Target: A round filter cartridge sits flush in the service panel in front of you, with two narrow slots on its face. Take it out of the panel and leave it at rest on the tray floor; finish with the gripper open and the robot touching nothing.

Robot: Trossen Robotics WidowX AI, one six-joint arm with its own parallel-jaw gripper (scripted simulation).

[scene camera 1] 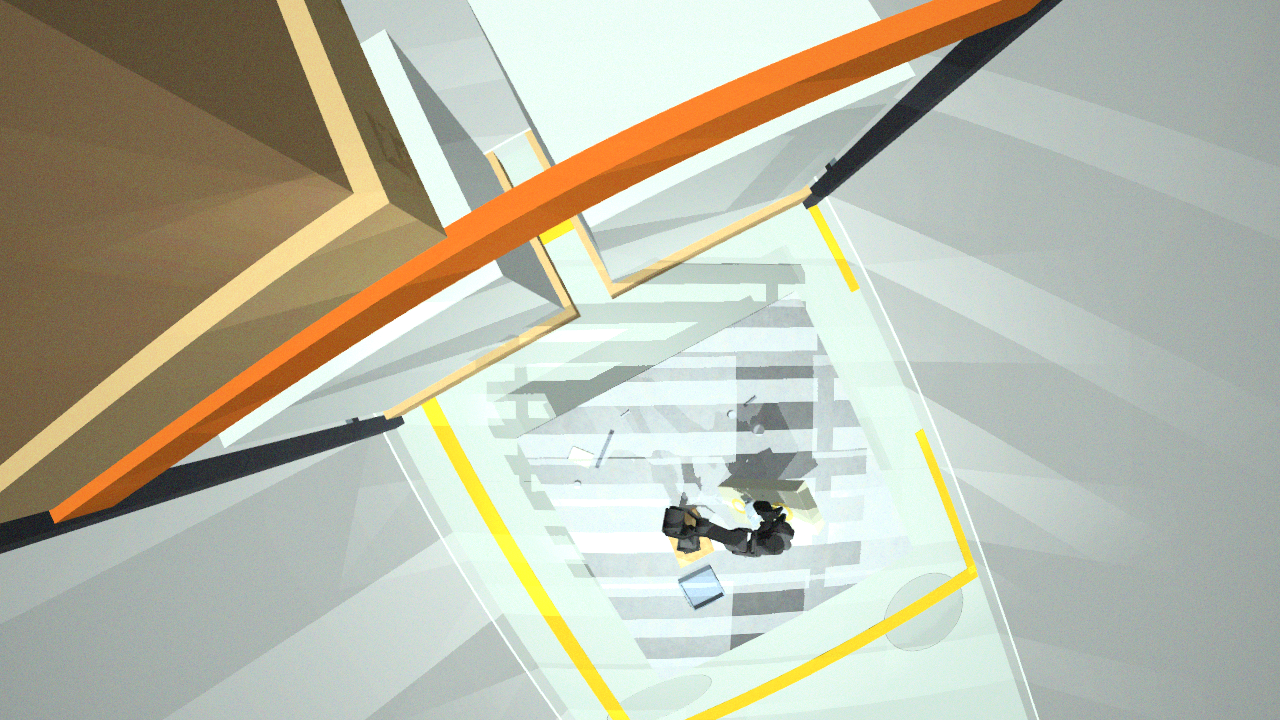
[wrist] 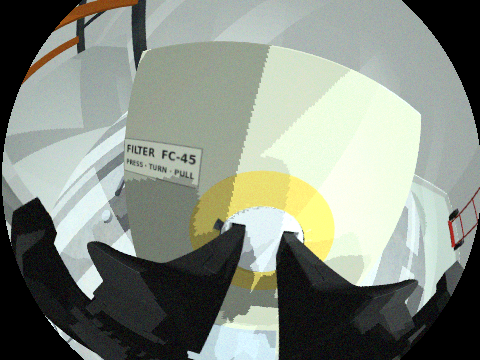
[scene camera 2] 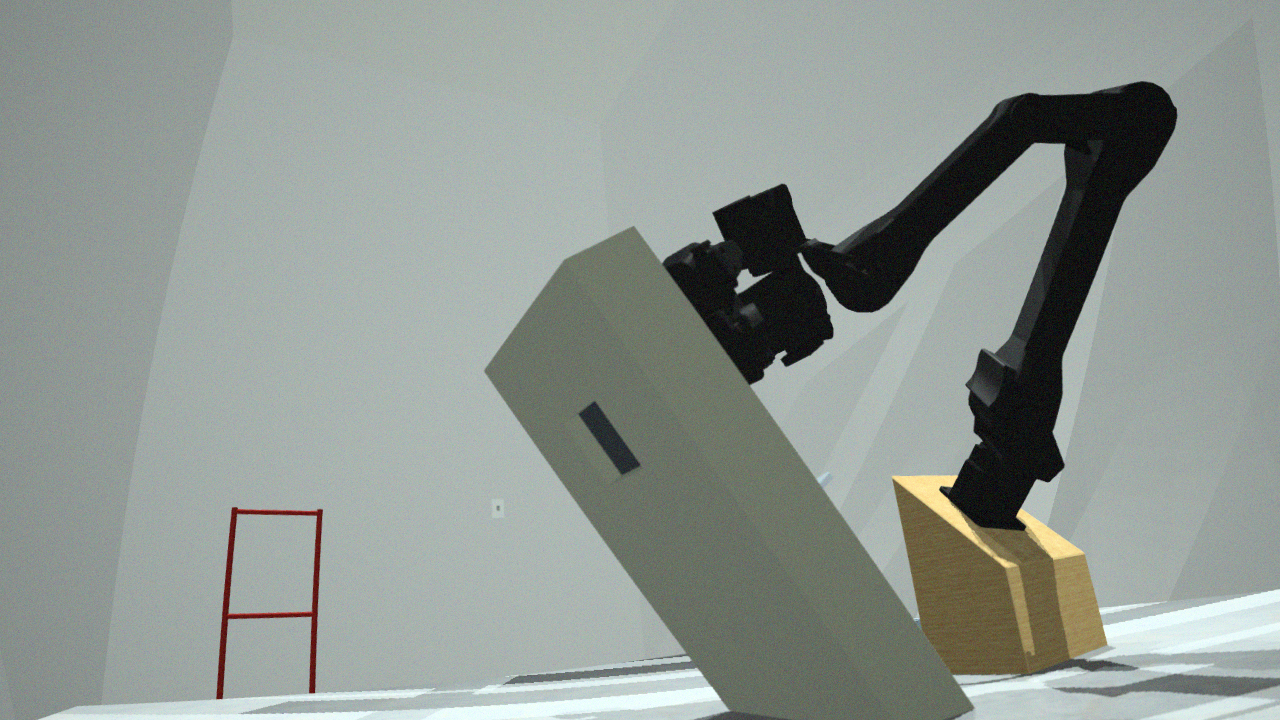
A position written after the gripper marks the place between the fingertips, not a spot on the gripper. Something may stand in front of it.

In view: the gripper (scene camera 1: pixel 784 509), a round filter cartridge (wrist: pixel 263 225), a service panel (scene camera 2: pixel 693 486) and a blue-grey tray (scene camera 1: pixel 701 588).
The gripper shows as well in the wrist view (wrist: pixel 262 232). The service panel is seen too in scene camera 1 (scene camera 1: pixel 804 516) and in the wrist view (wrist: pixel 215 127). Scene camera 2 misses the round filter cartridge, which is hidden by the service panel.
